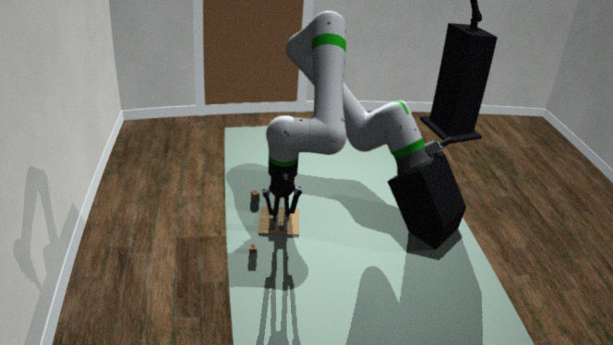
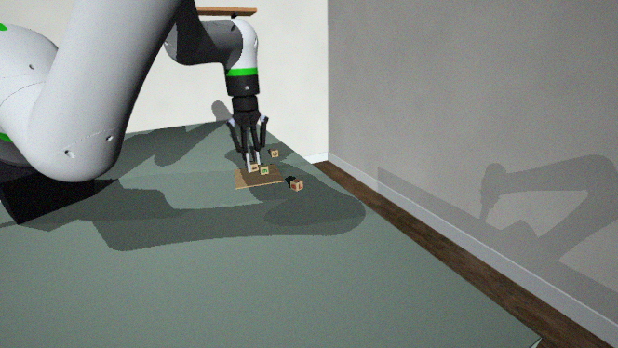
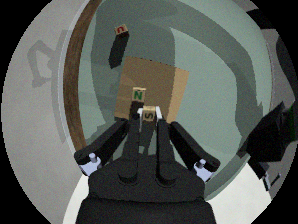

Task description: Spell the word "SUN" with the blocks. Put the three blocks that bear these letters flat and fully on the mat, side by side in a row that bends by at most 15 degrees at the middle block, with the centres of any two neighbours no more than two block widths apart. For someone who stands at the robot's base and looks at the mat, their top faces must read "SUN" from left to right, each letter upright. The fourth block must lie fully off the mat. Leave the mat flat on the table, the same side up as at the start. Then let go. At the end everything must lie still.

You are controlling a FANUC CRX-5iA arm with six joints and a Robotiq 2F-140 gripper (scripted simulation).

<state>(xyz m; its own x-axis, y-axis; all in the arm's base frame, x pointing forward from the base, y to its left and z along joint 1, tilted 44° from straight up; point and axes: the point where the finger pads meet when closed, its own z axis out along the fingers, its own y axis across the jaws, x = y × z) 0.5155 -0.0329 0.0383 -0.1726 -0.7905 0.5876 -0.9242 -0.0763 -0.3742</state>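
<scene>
Right now the tan mat is 40 mm to the right of my hand, 40 mm below it and 10 mm behind it.
</scene>
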